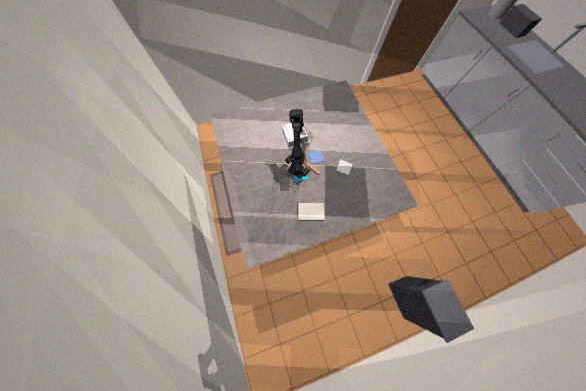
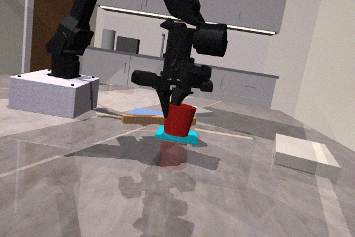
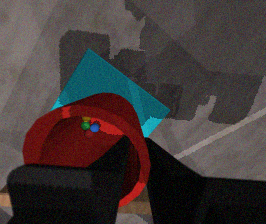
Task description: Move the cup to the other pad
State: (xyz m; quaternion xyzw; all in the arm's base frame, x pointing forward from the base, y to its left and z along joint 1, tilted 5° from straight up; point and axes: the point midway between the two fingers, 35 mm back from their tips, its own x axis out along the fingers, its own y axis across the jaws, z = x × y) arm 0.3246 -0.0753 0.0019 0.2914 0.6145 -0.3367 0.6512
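Now: gripper tip 20 mm to the right of the red cup and 20 mm short of it. The rest, counted from my gripper tip: wooden bar 100 mm to the left, 40 mm below, 40 mm behind; then light blue pad 180 mm to the left, 100 mm behind, 50 mm below; then cyan pad 50 mm below, 20 mm to the left, 20 mm ahead.
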